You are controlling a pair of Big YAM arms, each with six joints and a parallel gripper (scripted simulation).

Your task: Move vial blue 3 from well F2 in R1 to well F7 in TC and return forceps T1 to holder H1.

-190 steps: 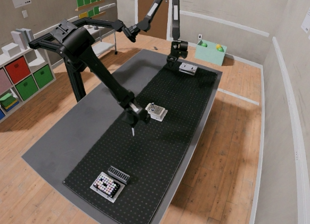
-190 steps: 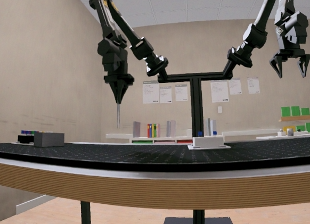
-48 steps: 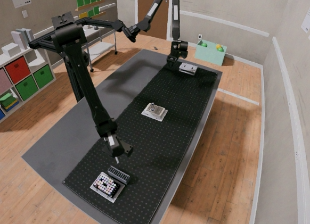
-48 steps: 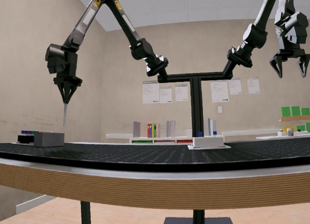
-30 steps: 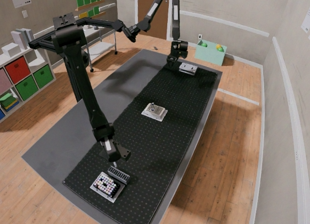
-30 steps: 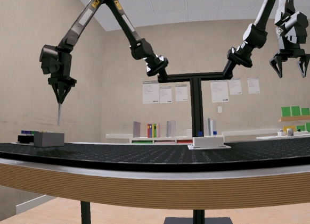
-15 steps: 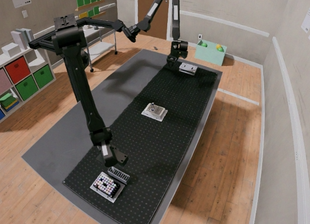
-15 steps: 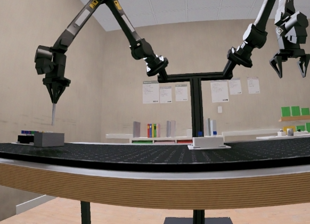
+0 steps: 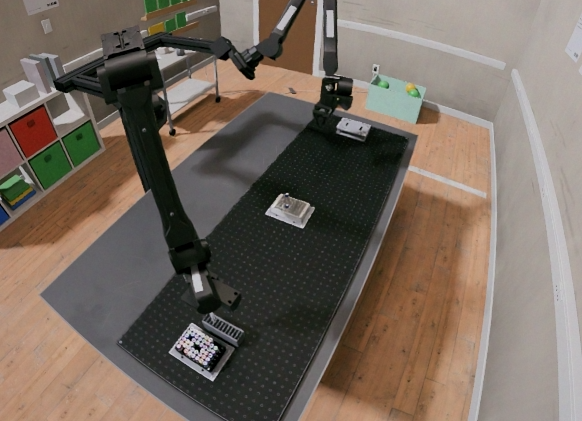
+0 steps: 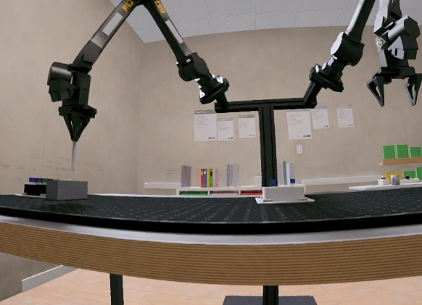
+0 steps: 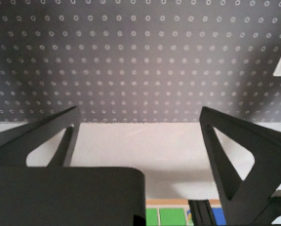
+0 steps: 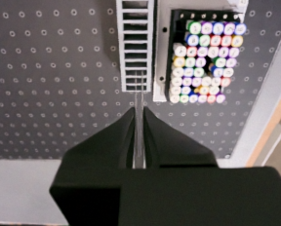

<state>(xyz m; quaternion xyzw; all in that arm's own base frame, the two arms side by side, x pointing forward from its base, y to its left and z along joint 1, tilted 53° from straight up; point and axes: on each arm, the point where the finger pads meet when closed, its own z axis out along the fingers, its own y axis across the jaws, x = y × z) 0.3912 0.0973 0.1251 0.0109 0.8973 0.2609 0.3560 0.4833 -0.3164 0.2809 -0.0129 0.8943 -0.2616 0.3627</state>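
The grey holder H1 is 2 cm ahead of my right hand, 1 cm to the left of it and 16 cm below it.
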